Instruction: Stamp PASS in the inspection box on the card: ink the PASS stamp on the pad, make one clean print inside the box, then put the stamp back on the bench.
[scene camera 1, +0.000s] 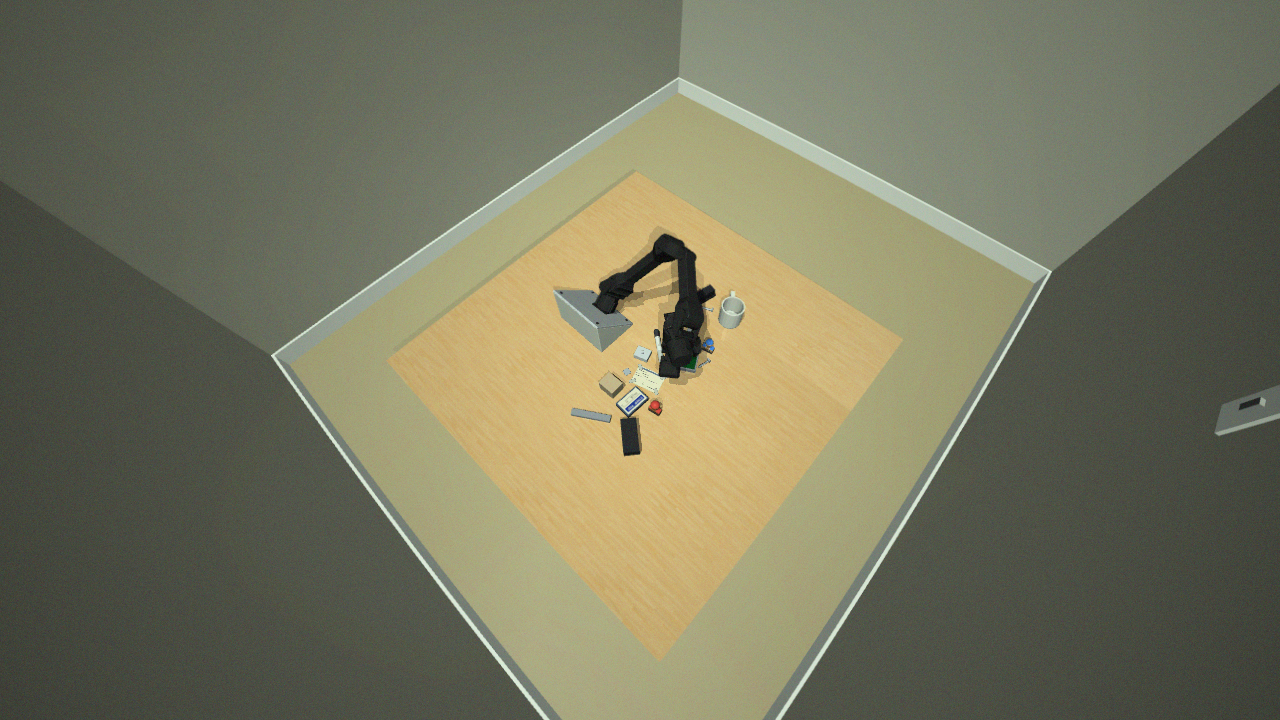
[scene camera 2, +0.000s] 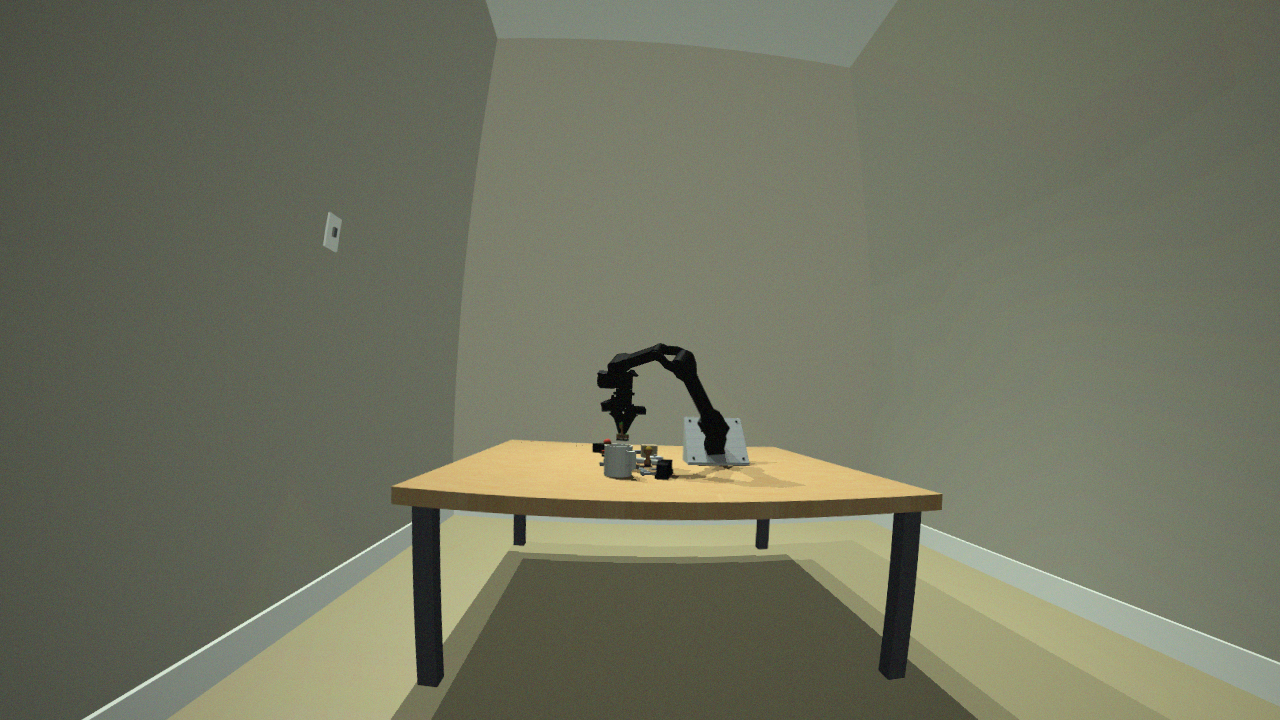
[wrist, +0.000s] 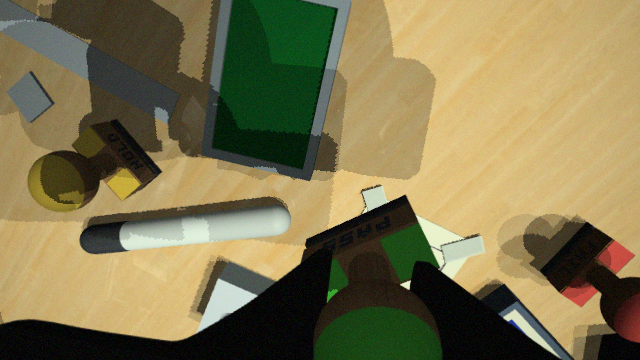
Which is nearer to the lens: the pass stamp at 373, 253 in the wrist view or the white marker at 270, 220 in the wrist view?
The pass stamp.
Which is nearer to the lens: the pass stamp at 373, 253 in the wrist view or the grey block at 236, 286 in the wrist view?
The pass stamp.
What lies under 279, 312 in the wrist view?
The gripper.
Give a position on a green ink pad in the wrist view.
272, 76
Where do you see a white mug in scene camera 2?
620, 459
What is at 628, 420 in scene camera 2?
The gripper.
